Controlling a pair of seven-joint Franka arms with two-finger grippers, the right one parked.
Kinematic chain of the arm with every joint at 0, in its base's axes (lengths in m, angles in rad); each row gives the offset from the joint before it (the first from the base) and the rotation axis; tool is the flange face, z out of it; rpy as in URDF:
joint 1: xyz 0 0 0.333 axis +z
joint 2: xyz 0 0 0 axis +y
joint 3: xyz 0 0 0.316 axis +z
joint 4: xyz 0.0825 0 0 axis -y
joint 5: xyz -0.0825 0 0.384 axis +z
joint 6: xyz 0 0 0 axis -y
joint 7: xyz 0.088 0 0 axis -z
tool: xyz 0 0 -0.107 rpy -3.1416 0 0
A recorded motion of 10 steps. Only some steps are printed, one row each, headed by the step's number.
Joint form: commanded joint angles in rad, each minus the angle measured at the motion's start. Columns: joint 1, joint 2, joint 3, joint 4, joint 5, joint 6, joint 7.
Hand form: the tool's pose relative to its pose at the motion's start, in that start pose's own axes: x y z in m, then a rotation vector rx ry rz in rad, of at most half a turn. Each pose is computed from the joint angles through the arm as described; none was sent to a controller.
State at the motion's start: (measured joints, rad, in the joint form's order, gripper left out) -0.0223 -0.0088 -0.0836 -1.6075 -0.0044 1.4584 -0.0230
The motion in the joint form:
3: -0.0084 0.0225 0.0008 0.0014 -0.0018 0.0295 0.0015
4: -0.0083 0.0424 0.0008 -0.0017 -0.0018 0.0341 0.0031
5: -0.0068 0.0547 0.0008 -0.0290 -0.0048 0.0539 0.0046
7: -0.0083 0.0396 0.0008 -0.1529 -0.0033 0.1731 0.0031
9: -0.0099 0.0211 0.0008 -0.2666 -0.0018 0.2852 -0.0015
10: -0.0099 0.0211 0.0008 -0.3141 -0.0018 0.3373 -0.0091
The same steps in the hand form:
3: 0.0106 0.0041 0.0080 -0.0028 0.0084 0.0093
4: 0.0177 0.0038 0.0191 -0.0040 -0.0100 0.0109
5: 0.0235 0.0031 0.0364 -0.0078 -0.0298 0.0110
7: 0.0276 0.0041 0.0768 -0.0050 -0.0194 0.0099
9: 0.0266 0.0049 0.1118 -0.0021 -0.0025 0.0062
10: 0.0273 0.0048 0.1300 -0.0022 0.0021 -0.0017

